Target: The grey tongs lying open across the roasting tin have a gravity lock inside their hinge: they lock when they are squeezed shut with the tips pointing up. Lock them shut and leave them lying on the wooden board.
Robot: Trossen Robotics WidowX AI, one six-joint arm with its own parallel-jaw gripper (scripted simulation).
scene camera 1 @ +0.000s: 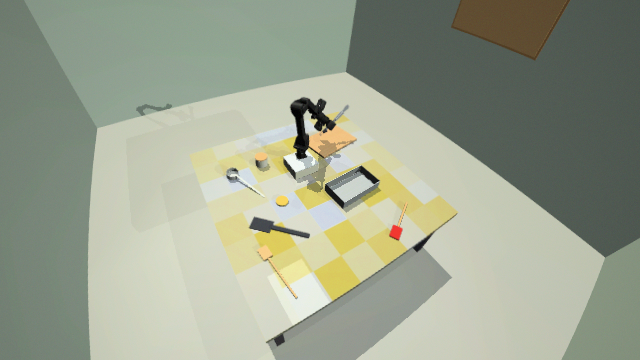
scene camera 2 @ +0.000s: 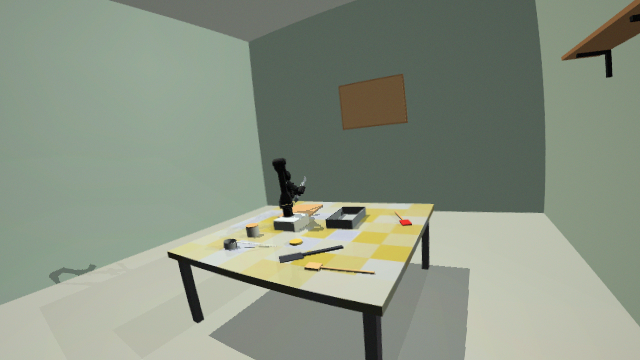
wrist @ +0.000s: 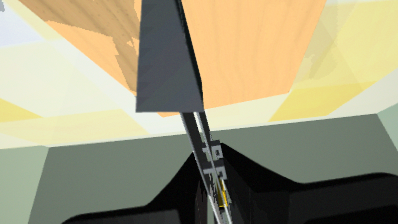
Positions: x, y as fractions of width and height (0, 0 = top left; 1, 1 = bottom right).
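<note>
My gripper (wrist: 0.53, 0.67) is visible here. I can see a wooden board (scene camera 1: 0.51, 0.40), and from the wrist there's the board (wrist: 0.61, 0.26) again. There's a roasting tin (scene camera 1: 0.54, 0.53) as well, and you'd also find the tin (scene camera 2: 0.54, 0.61) from that other camera.
</note>
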